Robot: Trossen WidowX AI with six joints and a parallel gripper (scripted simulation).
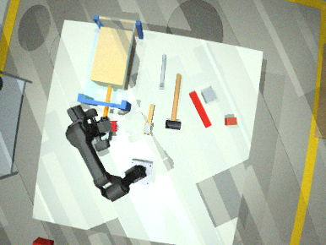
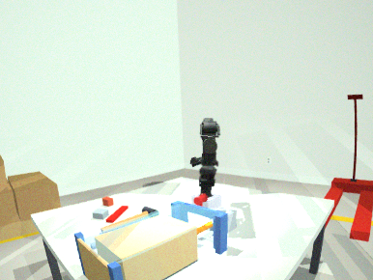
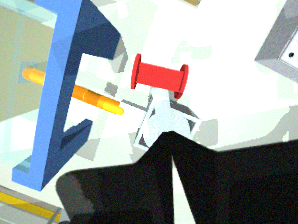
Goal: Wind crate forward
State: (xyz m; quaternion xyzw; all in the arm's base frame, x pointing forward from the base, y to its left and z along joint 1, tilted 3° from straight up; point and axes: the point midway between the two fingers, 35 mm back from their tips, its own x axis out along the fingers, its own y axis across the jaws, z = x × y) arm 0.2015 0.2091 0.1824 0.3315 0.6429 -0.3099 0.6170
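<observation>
The red grip is 8 cm below my gripper tip, 4 cm to the right of it and 2 cm ahead of it. Round my gripper tip: winch 18 cm below, 5 cm behind, 4 cm to the left; then winch handle 11 cm below; then blue frame 12 cm ahead, 11 cm below, 6 cm to the left.
</observation>
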